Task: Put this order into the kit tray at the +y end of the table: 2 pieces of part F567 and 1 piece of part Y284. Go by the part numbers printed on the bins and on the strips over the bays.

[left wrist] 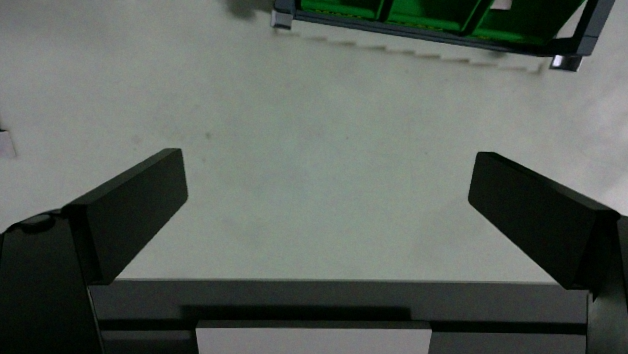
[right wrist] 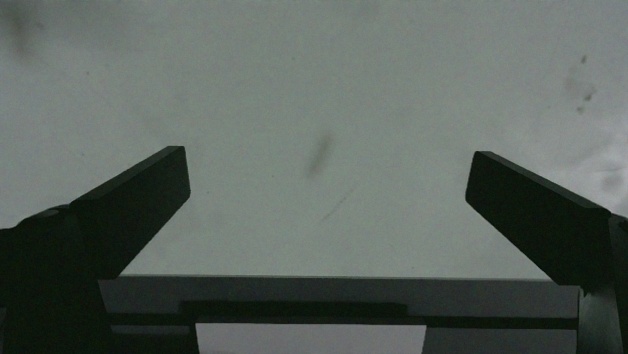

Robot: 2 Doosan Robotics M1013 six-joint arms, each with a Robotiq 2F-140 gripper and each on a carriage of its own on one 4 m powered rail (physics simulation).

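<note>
My left gripper (left wrist: 328, 175) is open, its fingers wide apart over a pale grey surface, with no part between them. My right gripper (right wrist: 329, 173) is open in the same way over a pale grey surface, with no part between its fingers. A green compartmented container (left wrist: 425, 15) with a dark frame shows in part at the top right of the left wrist view, beyond the left fingertips. I cannot tell whether it is the kit tray. No part numbers F567 or Y284 can be read in either view.
A small pale piece (left wrist: 501, 4) shows in the right compartment of the green container. Metal feet (left wrist: 565, 63) stand under its frame. A pale object (left wrist: 7, 144) shows in part at the left edge of the left wrist view. Small dark marks (right wrist: 585, 95) dot the surface in the right wrist view.
</note>
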